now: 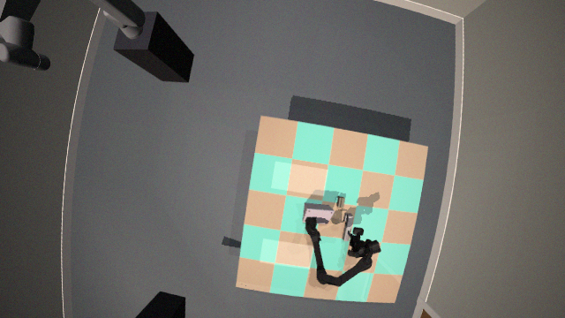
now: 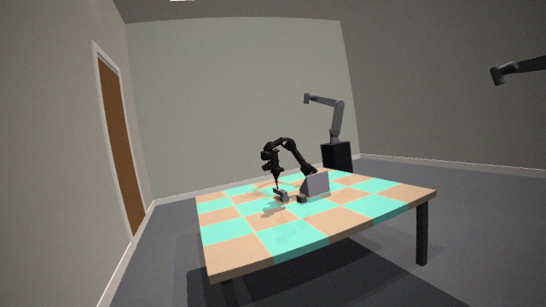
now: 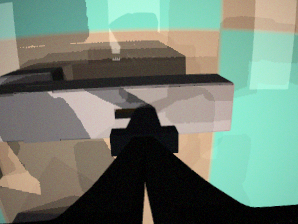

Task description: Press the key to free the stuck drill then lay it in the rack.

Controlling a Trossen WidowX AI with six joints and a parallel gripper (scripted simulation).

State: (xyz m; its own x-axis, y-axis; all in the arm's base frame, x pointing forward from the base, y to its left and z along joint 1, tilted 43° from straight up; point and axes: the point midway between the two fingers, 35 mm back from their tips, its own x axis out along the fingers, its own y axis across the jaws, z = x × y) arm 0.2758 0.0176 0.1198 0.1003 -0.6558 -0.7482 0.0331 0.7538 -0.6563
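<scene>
Now: gripper tip 3 cm above the dark key piece. The rest, counted from my gripper tip: light grey fixture (8 cm below, 3 cm to the left); then dark rack (20 cm to the left, 10 cm below, 8 cm behind); then drill (7 cm below, 5 cm to the left).
</scene>
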